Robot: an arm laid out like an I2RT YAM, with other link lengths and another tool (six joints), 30 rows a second.
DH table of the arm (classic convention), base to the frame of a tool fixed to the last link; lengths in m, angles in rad. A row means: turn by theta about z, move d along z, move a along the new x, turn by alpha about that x. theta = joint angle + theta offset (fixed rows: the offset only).
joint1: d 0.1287, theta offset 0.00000, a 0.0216, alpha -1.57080
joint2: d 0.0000, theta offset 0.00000, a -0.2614, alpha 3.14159
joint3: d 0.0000, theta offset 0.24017, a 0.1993, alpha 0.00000
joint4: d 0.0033, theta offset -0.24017, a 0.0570, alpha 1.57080
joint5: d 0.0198, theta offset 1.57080, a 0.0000, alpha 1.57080
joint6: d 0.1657, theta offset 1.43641, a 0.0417, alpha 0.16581
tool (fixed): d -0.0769, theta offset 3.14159, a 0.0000, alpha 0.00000
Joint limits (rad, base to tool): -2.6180..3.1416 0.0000..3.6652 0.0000..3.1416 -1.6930..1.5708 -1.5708..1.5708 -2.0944..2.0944
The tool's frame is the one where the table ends.
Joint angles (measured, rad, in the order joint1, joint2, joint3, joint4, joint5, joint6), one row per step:
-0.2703 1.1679 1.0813 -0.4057 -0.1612 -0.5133
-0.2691 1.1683 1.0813 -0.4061 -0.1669 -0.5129
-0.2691 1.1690 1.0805 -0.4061 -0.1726 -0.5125
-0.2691 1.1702 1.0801 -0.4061 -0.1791 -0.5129
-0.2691 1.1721 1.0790 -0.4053 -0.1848 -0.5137
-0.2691 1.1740 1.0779 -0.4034 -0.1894 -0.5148
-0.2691 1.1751 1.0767 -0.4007 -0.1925 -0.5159
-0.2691 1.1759 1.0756 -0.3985 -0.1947 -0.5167
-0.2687 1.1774 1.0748 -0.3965 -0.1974 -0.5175
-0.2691 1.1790 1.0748 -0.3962 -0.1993 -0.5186
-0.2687 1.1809 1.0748 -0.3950 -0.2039 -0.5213
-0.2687 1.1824 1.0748 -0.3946 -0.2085 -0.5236
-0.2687 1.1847 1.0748 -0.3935 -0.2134 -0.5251
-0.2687 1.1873 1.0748 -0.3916 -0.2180 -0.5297
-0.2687 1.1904 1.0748 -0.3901 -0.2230 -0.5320
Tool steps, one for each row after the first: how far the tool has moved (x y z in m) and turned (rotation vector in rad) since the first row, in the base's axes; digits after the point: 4 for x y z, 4 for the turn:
0.0002 0.0008 -0.0001 0.0032 0.0000 0.0060
0.0004 0.0013 -0.0005 0.0065 0.0007 0.0109
0.0007 0.0018 -0.0009 0.0096 0.0015 0.0168
0.0011 0.0022 -0.0015 0.0121 0.0029 0.0222
0.0016 0.0024 -0.0020 0.0135 0.0035 0.0267
0.0020 0.0026 -0.0022 0.0139 0.0027 0.0300
0.0023 0.0027 -0.0025 0.0141 0.0022 0.0323
0.0028 0.0028 -0.0028 0.0147 0.0022 0.0354
0.0031 0.0028 -0.0031 0.0150 0.0033 0.0372
0.0036 0.0031 -0.0033 0.0149 0.0035 0.0429
0.0040 0.0033 -0.0035 0.0153 0.0041 0.0480
0.0045 0.0036 -0.0039 0.0166 0.0047 0.0530
0.0052 0.0036 -0.0042 0.0148 0.0049 0.0592
0.0060 0.0038 -0.0046 0.0156 0.0059 0.0646

